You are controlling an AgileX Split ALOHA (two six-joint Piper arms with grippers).
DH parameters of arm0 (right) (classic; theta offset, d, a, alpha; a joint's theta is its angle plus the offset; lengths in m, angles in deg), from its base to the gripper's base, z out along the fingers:
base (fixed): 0 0 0 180
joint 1: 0 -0.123 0 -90
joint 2: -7.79 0 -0.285 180
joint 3: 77.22 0 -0.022 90
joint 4: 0 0.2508 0 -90
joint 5: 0 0 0.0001 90
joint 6: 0 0.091 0 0
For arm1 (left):
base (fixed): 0 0 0 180
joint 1: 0 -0.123 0 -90
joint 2: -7.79 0 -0.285 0
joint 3: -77.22 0 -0.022 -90
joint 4: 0 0.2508 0 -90
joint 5: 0 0 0.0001 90
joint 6: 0 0.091 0 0
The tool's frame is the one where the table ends.
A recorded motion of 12 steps. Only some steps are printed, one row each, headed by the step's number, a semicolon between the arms.
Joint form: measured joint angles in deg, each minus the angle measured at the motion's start. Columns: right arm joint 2, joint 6, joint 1, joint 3, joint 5, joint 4; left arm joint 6, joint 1, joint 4, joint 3, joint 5, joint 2.
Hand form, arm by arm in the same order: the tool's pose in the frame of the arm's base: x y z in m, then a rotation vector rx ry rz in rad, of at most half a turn. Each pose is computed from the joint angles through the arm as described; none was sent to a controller.
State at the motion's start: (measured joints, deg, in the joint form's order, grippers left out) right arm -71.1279 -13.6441 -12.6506 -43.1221 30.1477 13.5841; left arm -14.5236 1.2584 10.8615 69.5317 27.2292 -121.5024
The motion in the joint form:
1: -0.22 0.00 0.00 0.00 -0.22 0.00; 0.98 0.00 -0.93 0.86 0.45 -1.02
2: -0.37 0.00 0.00 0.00 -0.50 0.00; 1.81 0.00 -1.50 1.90 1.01 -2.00
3: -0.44 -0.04 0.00 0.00 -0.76 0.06; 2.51 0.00 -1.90 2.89 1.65 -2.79
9: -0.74 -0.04 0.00 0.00 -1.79 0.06; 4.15 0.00 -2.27 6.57 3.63 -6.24
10: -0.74 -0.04 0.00 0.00 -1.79 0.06; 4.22 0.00 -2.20 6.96 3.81 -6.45
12: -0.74 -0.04 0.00 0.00 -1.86 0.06; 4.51 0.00 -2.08 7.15 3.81 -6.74
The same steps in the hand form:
1: 0.2322 0.0631 0.2524 -0.3630 2.4650 0.2257; 0.3954 -0.0014 0.0840 -0.1025 2.8635 0.0944
2: 0.2329 0.0631 0.2521 -0.3618 2.4630 0.2248; 0.3984 -0.0017 0.0808 -0.0946 2.8735 0.0918
3: 0.2334 0.0632 0.2520 -0.3605 2.4598 0.2247; 0.4012 -0.0020 0.0786 -0.0866 2.8820 0.0911
9: 0.2354 0.0633 0.2517 -0.3556 2.4480 0.2215; 0.4116 -0.0021 0.0669 -0.0564 2.9139 0.0997
10: 0.2354 0.0633 0.2517 -0.3556 2.4480 0.2215; 0.4128 -0.0020 0.0667 -0.0536 2.9138 0.1015
12: 0.2355 0.0633 0.2518 -0.3552 2.4468 0.2213; 0.4134 -0.0019 0.0653 -0.0437 2.9157 0.1043

